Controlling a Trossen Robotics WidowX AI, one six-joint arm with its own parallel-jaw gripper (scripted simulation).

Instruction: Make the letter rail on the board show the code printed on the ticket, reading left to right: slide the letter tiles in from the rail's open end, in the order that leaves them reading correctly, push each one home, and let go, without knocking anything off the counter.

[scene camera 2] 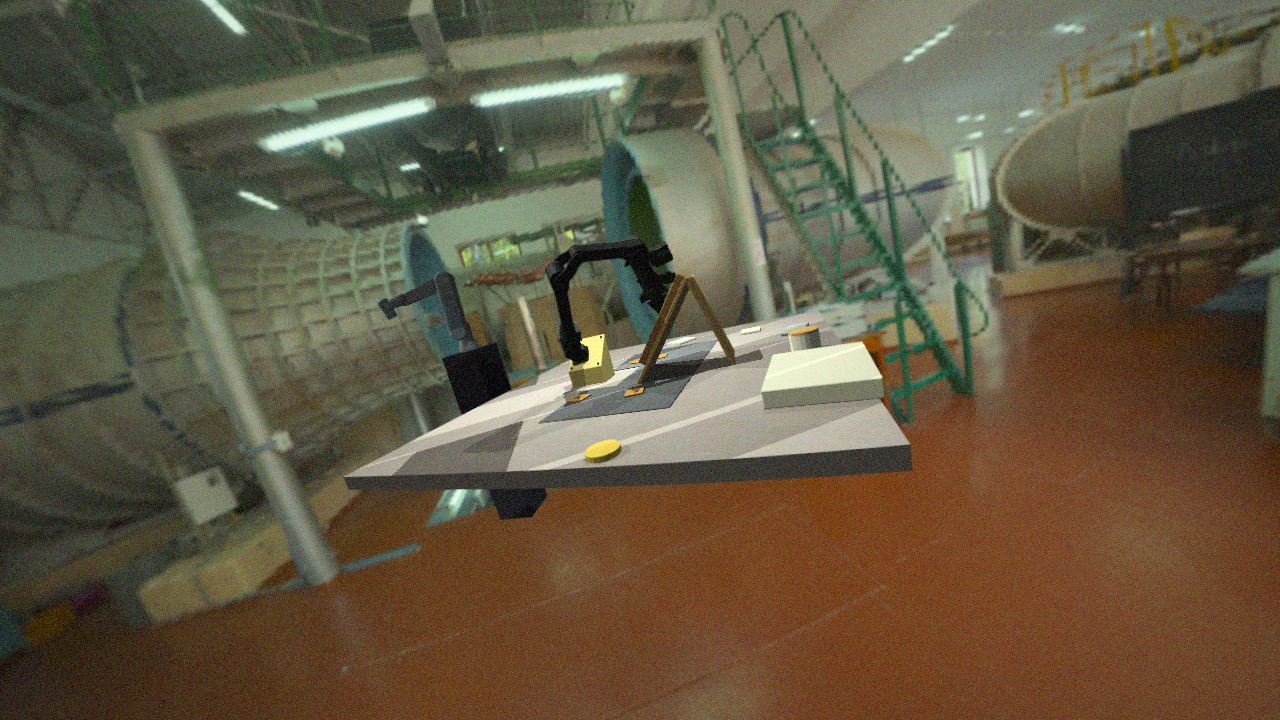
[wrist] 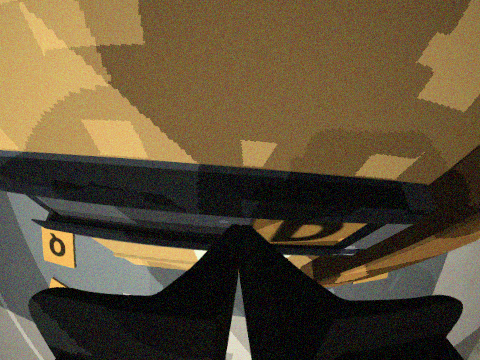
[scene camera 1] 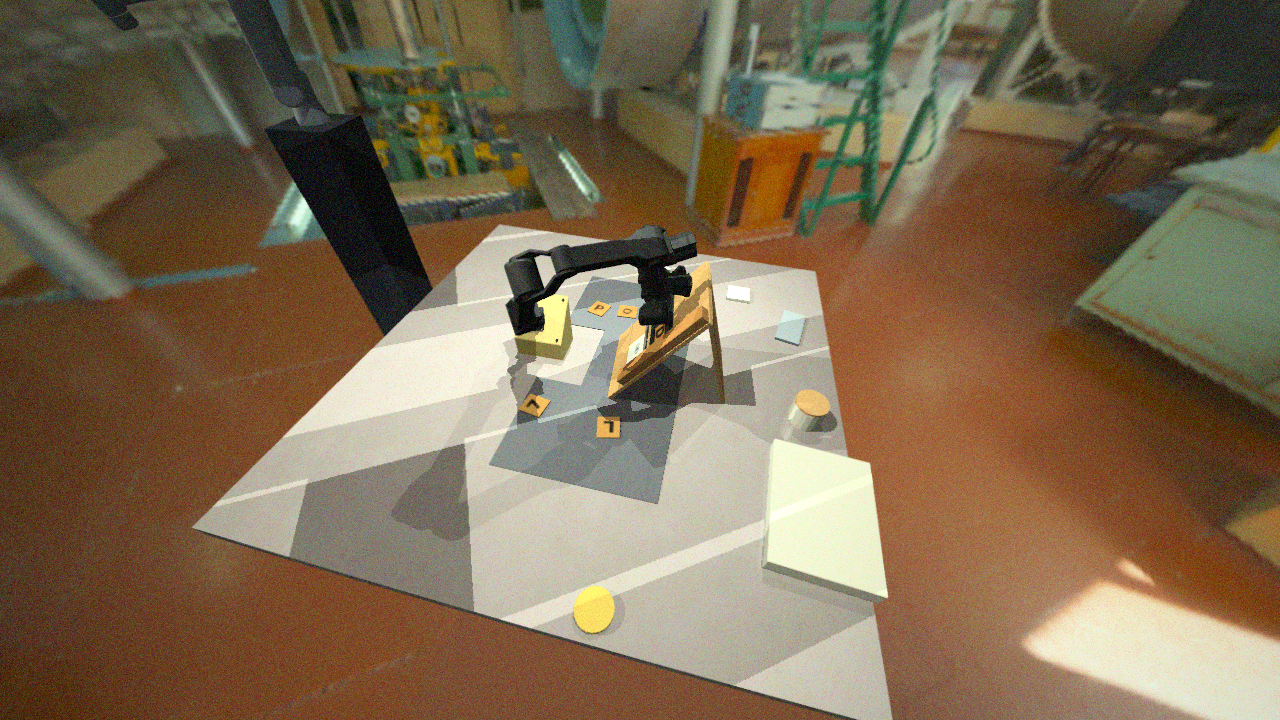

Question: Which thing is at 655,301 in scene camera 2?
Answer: My gripper.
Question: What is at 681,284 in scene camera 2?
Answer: A wooden board.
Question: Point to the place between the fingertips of my gripper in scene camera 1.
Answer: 659,323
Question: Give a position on a wooden board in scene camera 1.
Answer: At 688,317
